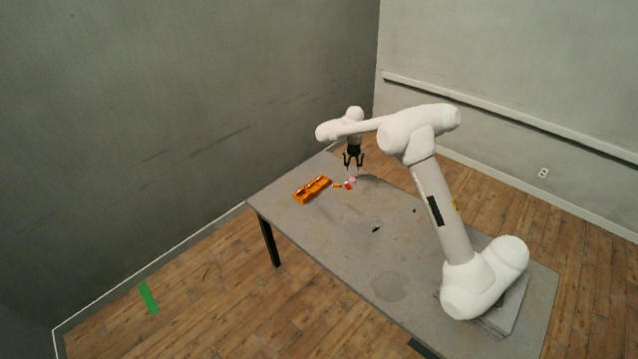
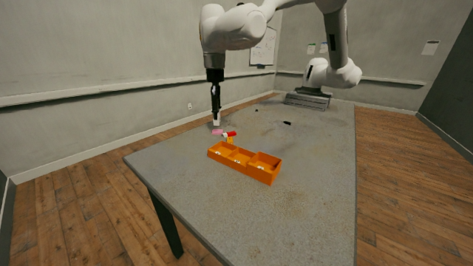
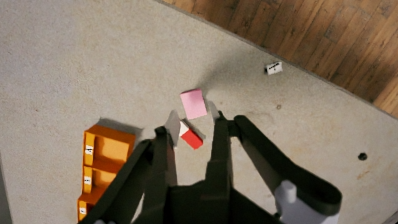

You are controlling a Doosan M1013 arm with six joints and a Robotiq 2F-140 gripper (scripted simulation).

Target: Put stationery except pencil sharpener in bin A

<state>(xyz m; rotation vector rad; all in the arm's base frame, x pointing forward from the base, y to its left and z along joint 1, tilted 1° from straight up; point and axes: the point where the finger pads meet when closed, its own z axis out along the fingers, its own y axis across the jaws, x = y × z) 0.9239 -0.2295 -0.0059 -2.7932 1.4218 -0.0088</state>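
The pink eraser lies 8 cm below my hand. The rest, counted from my hand: small white item (11 cm to the right, 11 cm behind, 7 cm below); small red object (8 cm below, 6 cm to the left, 1 cm behind); small orange-yellow block (12 cm to the left, 7 cm below, 5 cm ahead).
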